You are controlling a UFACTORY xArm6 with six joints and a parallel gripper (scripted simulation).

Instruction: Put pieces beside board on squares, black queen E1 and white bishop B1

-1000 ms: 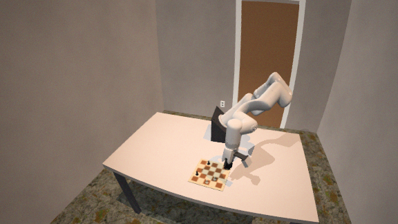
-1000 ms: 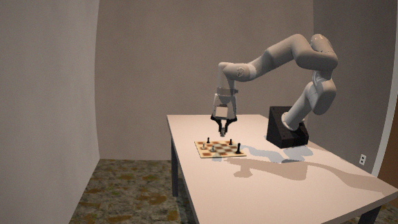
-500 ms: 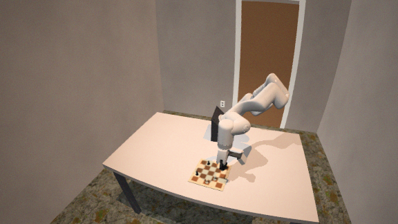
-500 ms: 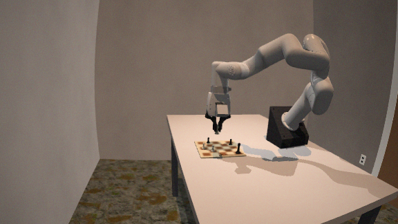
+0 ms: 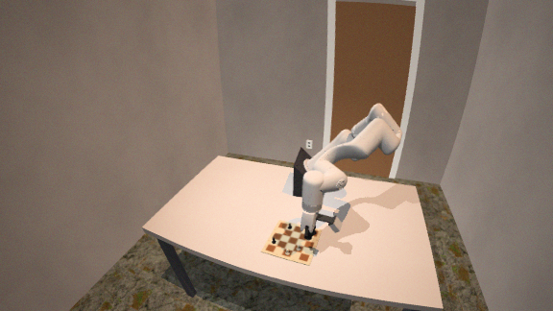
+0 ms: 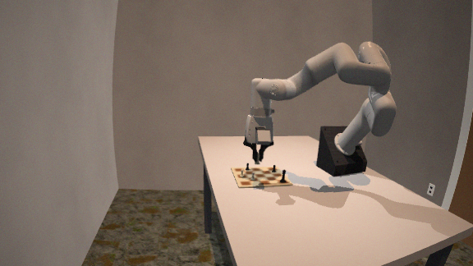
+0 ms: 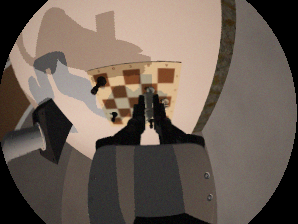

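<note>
My hand is 50 mm past the chessboard, 70 mm to the left of it and 120 mm above it. Also, from my hand: white bishop 10 mm below; black queen 110 mm behind, 10 mm to the left, 90 mm below.
</note>
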